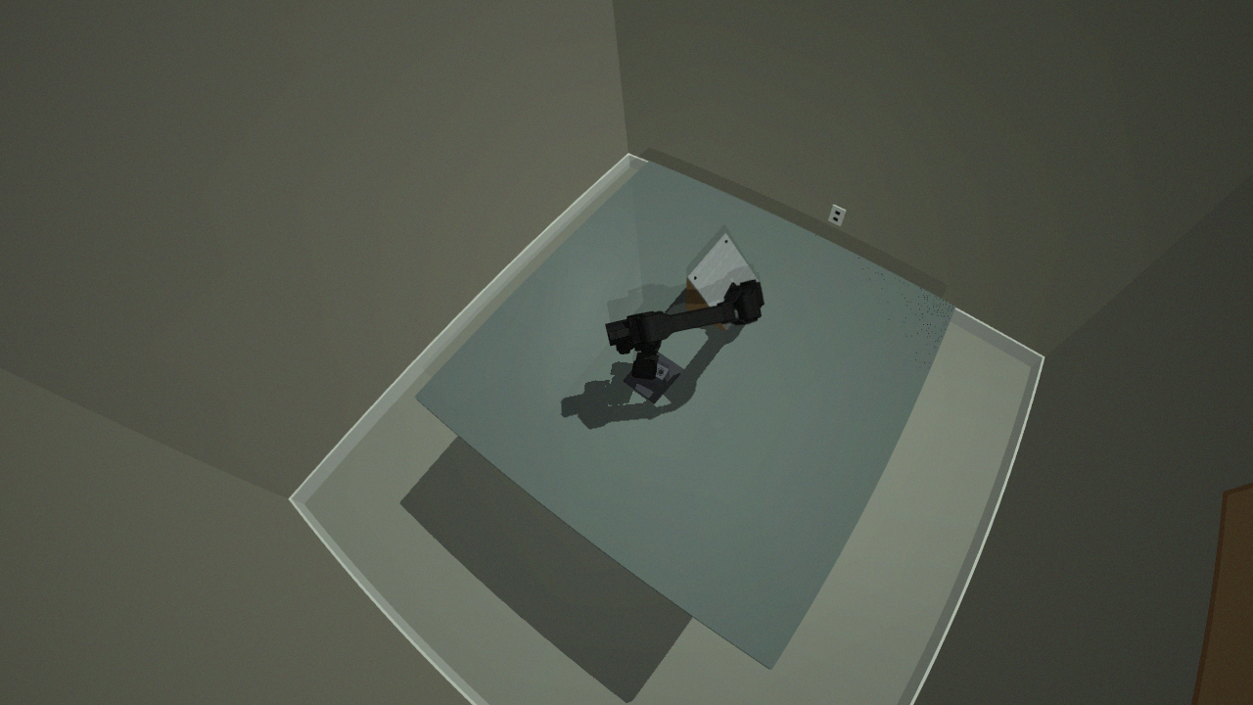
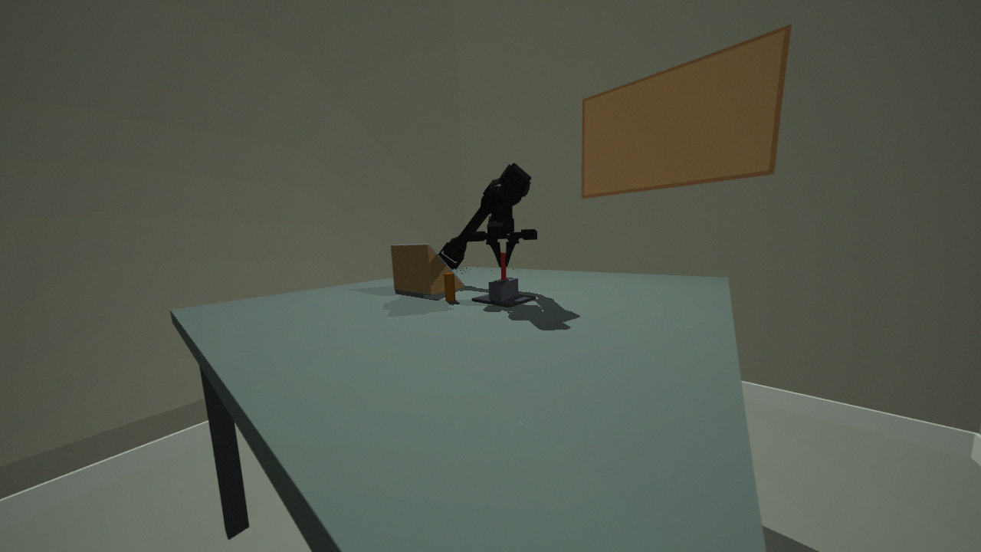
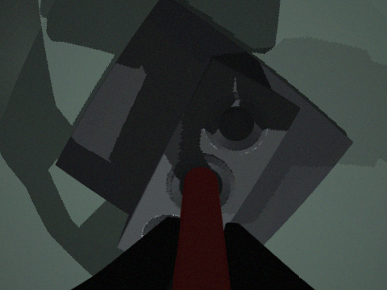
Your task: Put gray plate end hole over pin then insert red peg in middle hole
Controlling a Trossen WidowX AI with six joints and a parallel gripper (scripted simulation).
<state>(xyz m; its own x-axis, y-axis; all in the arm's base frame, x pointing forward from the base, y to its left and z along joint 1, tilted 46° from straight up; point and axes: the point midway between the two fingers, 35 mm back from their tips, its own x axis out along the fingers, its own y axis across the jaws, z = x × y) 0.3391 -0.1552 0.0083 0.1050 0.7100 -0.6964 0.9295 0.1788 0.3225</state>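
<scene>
My gripper tip is right at the red peg. Round my gripper tip: dark base (9 cm below, 2 cm to the left); gray plate (5 cm below); orange cylinder (15 cm behind, 6 cm to the right, 6 cm below).
</scene>
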